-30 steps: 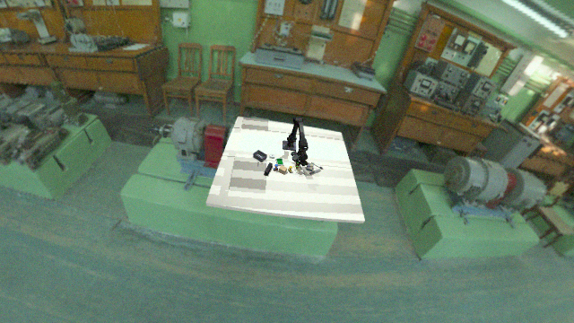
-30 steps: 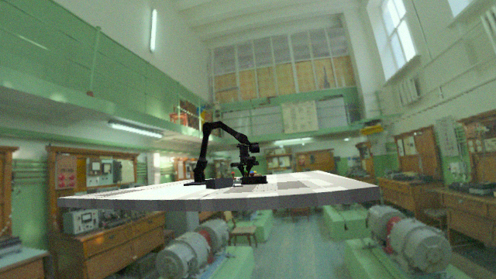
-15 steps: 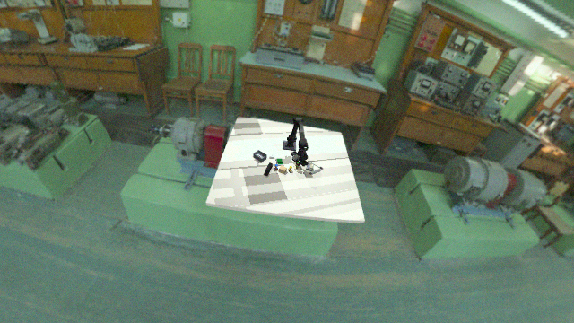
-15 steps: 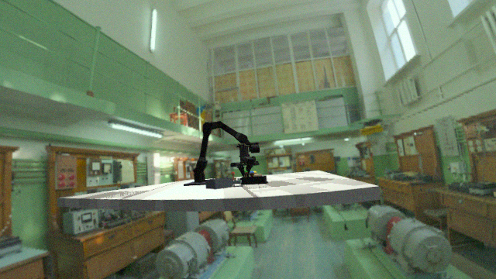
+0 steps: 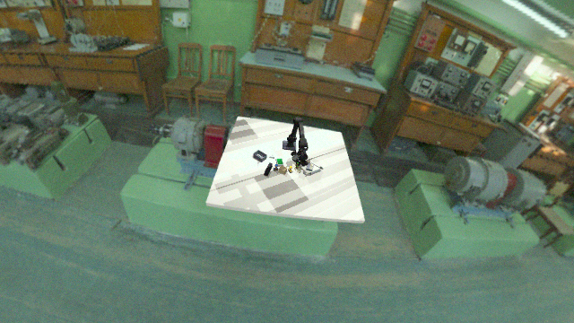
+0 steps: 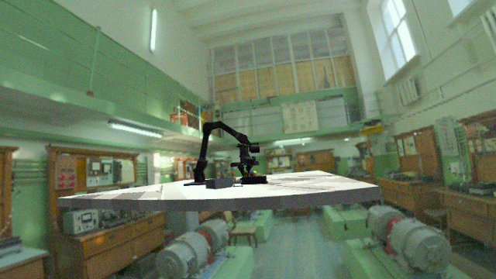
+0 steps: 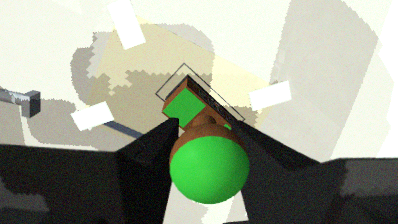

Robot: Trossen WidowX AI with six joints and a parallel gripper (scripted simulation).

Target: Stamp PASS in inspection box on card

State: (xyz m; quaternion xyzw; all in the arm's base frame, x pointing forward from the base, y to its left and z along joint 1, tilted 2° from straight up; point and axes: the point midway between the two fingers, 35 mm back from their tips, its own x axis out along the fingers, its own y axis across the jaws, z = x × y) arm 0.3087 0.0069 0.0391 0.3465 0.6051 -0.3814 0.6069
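The cream card is 30 mm below my gripper tip, 10 mm to the left of it and 10 mm ahead of it. Round my gripper tip: green stamp: right at my gripper tip; then red stamp: 90 mm behind, 70 mm to the left, 10 mm below; then tan block: 150 mm to the right, 60 mm ahead.
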